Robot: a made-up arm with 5 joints.
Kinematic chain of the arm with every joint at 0, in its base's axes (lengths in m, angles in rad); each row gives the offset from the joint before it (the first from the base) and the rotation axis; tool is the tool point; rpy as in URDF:
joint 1: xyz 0.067 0 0.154 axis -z
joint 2: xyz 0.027 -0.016 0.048 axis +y
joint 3: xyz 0.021 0 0.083 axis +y
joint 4: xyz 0.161 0 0.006 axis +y
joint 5: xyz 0.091 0.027 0 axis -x
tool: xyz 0 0 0 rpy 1.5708 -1.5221 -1.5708
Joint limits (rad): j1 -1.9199..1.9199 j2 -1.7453..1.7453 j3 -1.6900..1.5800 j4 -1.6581..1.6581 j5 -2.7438..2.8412
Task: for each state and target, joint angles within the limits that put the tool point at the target. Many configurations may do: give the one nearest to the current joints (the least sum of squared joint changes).
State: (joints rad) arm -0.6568 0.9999 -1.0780 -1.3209 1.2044
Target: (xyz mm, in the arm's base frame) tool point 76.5 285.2 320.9
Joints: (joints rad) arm -1.4989 1.0548 -1.0572 -1.4072 1.2044
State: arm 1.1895 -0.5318 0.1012 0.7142 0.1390
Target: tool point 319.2 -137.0 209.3
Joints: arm 0.5360 0.0743 0.0825 0.4879 0.1390
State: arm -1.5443 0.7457 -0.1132 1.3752 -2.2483
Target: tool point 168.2 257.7 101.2
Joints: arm -1.1569 0.8255 -0.4500 0.9463 -2.2483
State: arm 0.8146 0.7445 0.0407 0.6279 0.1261
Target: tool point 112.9 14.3 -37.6
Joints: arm -0.0712 1.3955 0.2795 0.5421 0.1261
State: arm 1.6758 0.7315 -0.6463 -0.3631 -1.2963
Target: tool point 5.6 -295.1 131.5
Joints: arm 1.8124 0.5308 0.1201 -0.2122 -1.2963
